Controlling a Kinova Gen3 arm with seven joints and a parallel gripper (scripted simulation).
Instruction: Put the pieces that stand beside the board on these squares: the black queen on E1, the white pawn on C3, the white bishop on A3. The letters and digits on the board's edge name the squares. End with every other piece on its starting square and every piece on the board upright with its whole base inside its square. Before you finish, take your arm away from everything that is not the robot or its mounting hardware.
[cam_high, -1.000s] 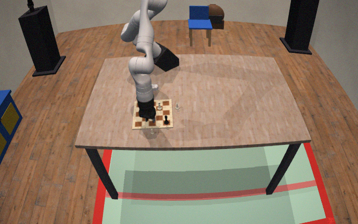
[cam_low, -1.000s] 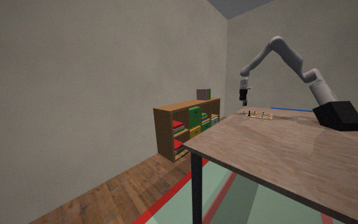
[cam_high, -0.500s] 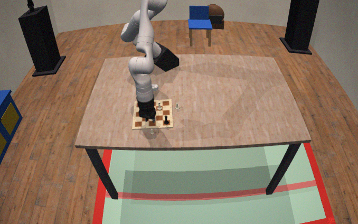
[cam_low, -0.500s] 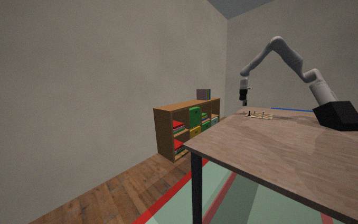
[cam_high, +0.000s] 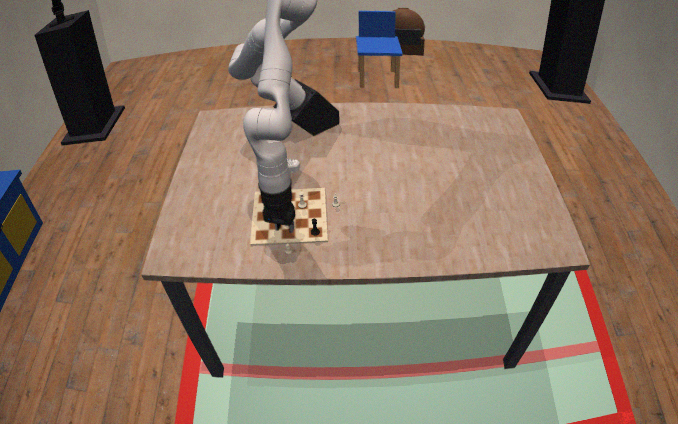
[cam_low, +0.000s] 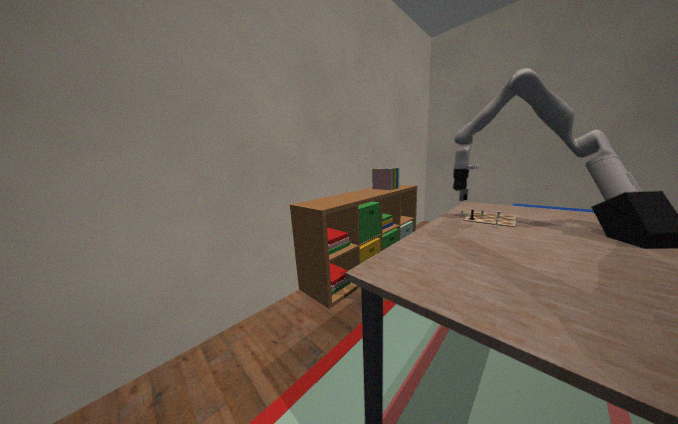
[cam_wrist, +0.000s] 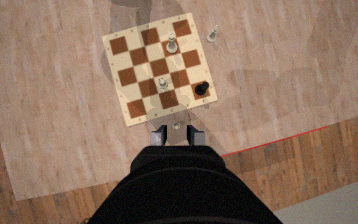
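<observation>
Now: hand 90 mm above the white pawn. From my hand the other things lie so: black queen: 80 mm below, 70 mm to the left, 70 mm behind; chessboard: 140 mm behind, 110 mm below, 10 mm to the right.
</observation>
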